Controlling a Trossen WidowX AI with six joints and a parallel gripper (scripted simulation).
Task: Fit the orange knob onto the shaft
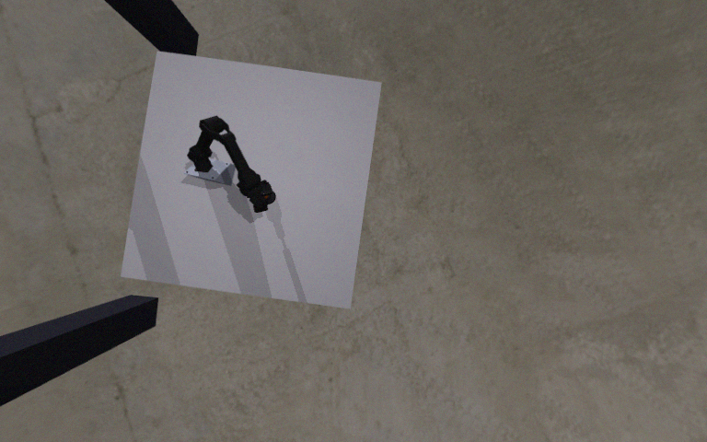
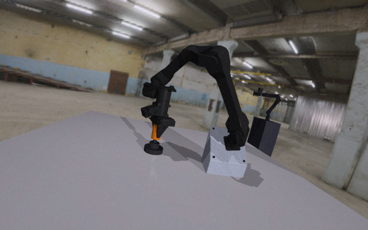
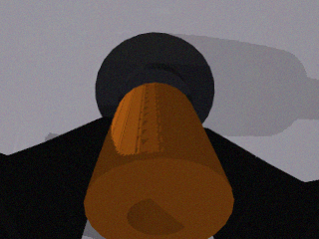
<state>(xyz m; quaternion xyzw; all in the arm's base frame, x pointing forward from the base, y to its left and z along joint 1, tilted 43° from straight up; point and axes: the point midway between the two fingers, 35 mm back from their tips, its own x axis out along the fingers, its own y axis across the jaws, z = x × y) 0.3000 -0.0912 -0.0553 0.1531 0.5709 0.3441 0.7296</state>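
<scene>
My gripper tip is 20 mm below the orange knob. From my gripper tip the other things lie so: dark round pedestal 40 mm below.
</scene>
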